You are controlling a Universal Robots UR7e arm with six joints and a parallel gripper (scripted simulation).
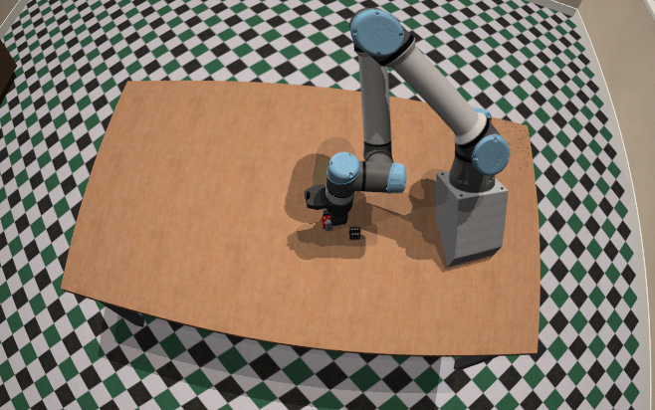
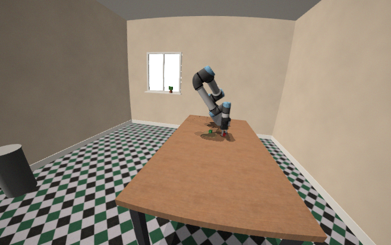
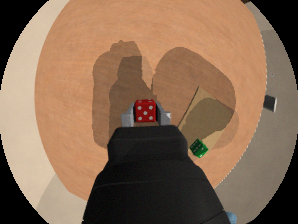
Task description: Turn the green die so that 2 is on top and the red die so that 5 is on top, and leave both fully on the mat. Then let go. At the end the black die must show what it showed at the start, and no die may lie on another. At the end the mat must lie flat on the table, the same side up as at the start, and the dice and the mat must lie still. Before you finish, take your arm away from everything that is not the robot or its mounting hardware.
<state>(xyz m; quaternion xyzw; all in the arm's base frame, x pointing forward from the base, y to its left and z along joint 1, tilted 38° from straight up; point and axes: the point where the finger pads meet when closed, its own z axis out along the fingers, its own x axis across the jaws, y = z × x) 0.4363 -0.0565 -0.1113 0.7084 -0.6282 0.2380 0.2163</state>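
The tan mat lies 14 cm to the right of my hand, 4 cm behind it and 2 cm below it. Also, from my hand: green die (13 cm to the right, 8 cm behind, 1 cm below); then black die (8 cm behind, 4 cm to the left, 1 cm below); then red die (right at my hand).
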